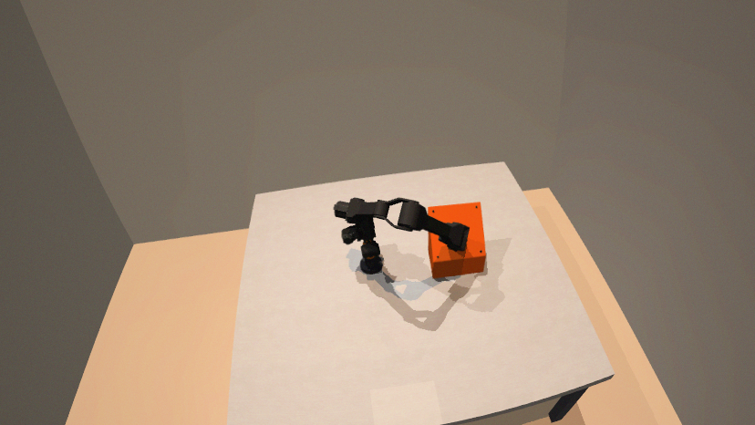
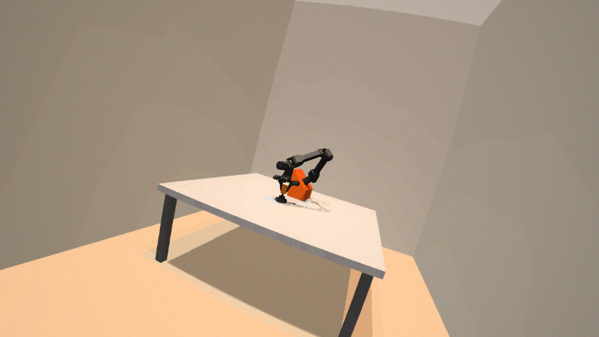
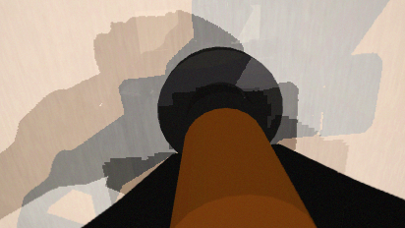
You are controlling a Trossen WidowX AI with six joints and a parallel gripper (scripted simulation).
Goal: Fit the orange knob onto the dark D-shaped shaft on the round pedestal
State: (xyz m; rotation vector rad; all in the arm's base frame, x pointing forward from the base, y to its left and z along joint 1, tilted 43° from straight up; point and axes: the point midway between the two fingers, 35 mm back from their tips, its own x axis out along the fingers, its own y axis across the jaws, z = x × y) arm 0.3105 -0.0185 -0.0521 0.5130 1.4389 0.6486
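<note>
The orange knob lies 20 mm above my gripper tip. Round my gripper tip: pedestal (40 mm below).
</note>
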